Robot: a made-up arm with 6 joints. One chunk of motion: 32 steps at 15 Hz.
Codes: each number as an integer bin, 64 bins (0 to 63) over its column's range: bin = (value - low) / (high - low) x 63, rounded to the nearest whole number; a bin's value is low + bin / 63 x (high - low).
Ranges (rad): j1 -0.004..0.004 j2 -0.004..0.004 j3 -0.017..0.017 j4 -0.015..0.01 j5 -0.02..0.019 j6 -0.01..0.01
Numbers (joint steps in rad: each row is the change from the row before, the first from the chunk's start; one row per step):
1: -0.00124 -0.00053 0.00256 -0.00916 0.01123 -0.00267
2: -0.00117 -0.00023 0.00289 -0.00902 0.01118 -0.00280
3: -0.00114 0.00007 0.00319 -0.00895 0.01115 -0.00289
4: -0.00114 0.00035 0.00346 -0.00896 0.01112 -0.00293
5: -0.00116 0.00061 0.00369 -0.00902 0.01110 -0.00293
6: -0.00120 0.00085 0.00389 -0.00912 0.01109 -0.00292
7: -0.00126 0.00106 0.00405 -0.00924 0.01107 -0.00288
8: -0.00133 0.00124 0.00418 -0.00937 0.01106 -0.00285
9: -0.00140 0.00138 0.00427 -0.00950 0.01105 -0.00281
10: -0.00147 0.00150 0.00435 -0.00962 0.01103 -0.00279
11: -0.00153 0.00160 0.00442 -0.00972 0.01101 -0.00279
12: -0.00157 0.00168 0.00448 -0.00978 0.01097 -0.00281
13: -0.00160 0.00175 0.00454 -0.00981 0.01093 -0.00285
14: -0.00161 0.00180 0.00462 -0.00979 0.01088 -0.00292
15: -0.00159 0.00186 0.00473 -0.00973 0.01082 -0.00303
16: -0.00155 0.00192 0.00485 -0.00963 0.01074 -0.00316
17: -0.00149 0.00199 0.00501 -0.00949 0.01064 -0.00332
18: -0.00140 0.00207 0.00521 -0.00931 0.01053 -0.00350
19: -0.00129 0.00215 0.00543 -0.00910 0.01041 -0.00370
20: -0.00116 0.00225 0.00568 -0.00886 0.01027 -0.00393
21: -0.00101 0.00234 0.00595 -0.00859 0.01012 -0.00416
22: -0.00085 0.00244 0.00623 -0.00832 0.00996 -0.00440
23: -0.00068 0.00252 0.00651 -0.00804 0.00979 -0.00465
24: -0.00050 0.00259 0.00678 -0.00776 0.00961 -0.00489
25: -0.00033 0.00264 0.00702 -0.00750 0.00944 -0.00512
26: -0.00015 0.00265 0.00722 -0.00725 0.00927 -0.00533
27: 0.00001 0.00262 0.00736 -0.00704 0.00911 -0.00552
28: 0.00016 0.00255 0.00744 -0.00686 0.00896 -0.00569
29: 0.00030 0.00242 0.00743 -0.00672 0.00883 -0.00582
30: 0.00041 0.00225 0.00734 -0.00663 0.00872 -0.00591
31: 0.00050 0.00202 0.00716 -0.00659 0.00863 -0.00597
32: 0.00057 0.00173 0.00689 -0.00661 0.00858 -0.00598
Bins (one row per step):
1: 22 27 36 15 50 23
2: 22 30 37 15 50 23
3: 23 32 37 15 50 22
4: 23 34 38 15 50 22
5: 22 36 38 15 50 22
6: 22 38 39 15 50 22
7: 22 40 39 15 50 22
8: 21 41 39 14 50 23
9: 20 42 39 14 50 23
10: 20 43 40 14 50 23
11: 19 44 40 13 50 23
12: 19 45 40 13 50 23
13: 19 45 40 13 50 23
14: 19 46 40 13 50 22
15: 19 46 40 13 50 22
16: 19 47 40 14 50 22
17: 20 47 41 14 49 21
18: 20 48 41 14 49 20
19: 21 48 42 15 49 20
20: 22 49 42 15 49 19
21: 24 50 43 16 49 18
22: 25 51 43 17 48 18
23: 26 51 44 18 48 17
24: 28 52 44 18 48 16
25: 29 52 45 19 48 15
26: 30 52 45 20 47 15
27: 32 52 45 20 47 14
28: 33 52 45 21 47 14
29: 34 51 45 21 47 13
30: 35 49 45 21 46 13
31: 35 47 45 21 46 13
32: 36 45 44 21 46 13

